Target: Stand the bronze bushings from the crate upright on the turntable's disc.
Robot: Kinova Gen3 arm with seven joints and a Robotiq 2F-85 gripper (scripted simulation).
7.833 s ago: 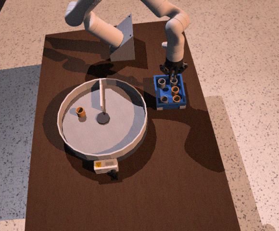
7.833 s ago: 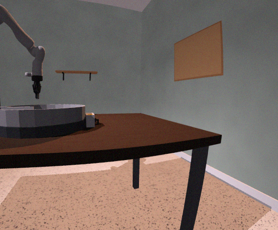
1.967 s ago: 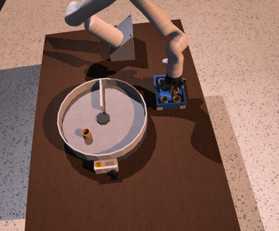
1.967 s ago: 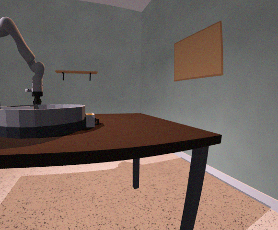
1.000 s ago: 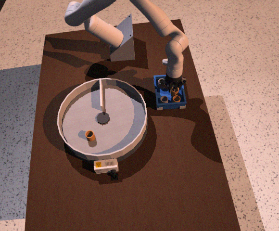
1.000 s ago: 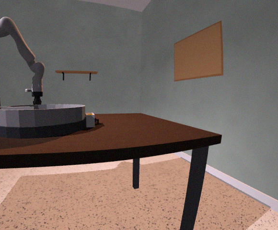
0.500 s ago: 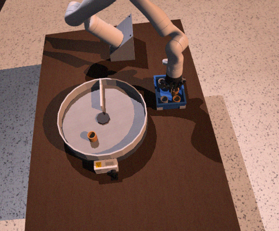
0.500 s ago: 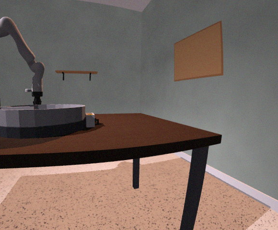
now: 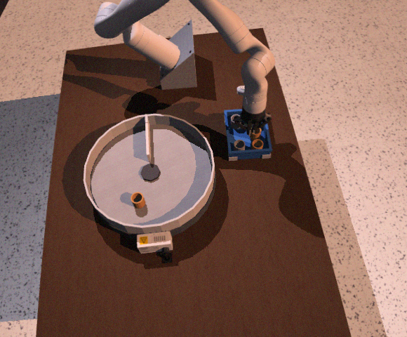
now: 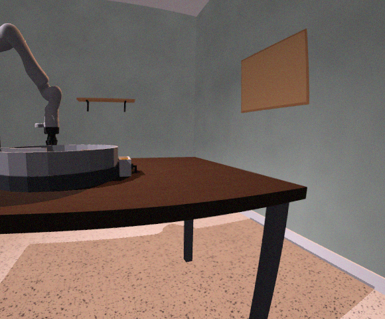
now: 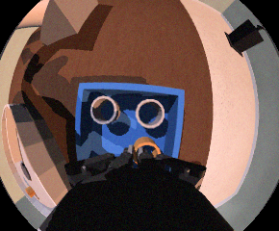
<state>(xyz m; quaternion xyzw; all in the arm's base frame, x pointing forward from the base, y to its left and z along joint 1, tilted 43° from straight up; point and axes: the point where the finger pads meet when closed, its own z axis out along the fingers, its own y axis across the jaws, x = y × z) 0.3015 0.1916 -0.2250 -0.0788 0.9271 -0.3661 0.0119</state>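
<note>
Right now my hand is 1 cm to the left of the blue crate and 2 cm above it. From my hand the other things lie so: turntable: 20 cm ahead, 34 cm to the right, 1 cm above; grey turntable disc: 18 cm ahead, 34 cm to the right, 1 cm above.
</note>
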